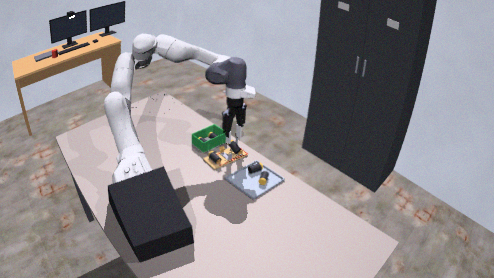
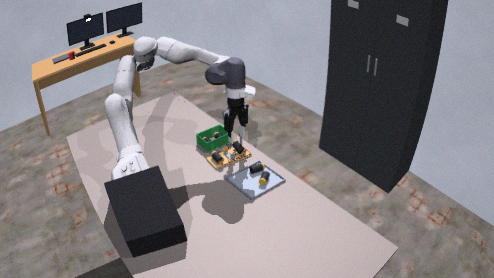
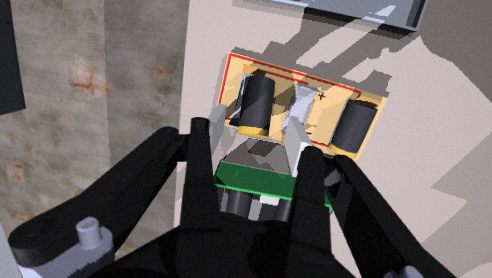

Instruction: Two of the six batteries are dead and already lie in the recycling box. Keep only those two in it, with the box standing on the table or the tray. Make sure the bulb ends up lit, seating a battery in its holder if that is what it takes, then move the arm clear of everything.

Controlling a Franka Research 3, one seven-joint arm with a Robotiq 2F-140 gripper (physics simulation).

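Note:
My gripper is partly open and empty, above the orange circuit board. One black battery with a gold end lies at the board's holder near the table edge; whether it is fully seated is unclear. Another battery lies at the board's other end. The green box stands on the table with two batteries inside. Two more batteries, one and another, lie on the tray. I cannot tell whether the bulb is lit.
The grey tray lies beside the board. The pale table has its long edge just beyond the board. A dark cabinet stands beyond that edge. A desk with monitors stands at the back left.

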